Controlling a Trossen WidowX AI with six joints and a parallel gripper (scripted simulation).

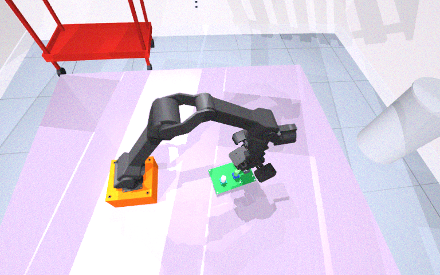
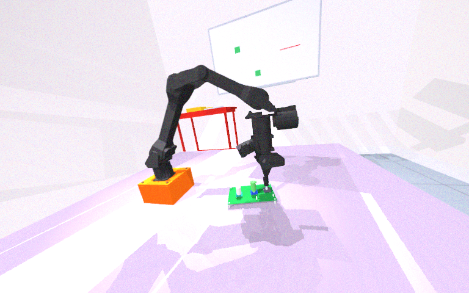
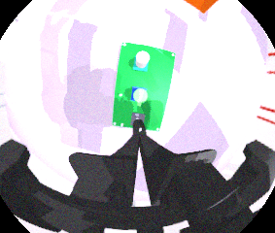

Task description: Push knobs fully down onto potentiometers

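The black knob is 1 cm below my gripper tip. Also, from my gripper tip: light green knob 4 cm behind, 3 cm below, 1 cm to the right.
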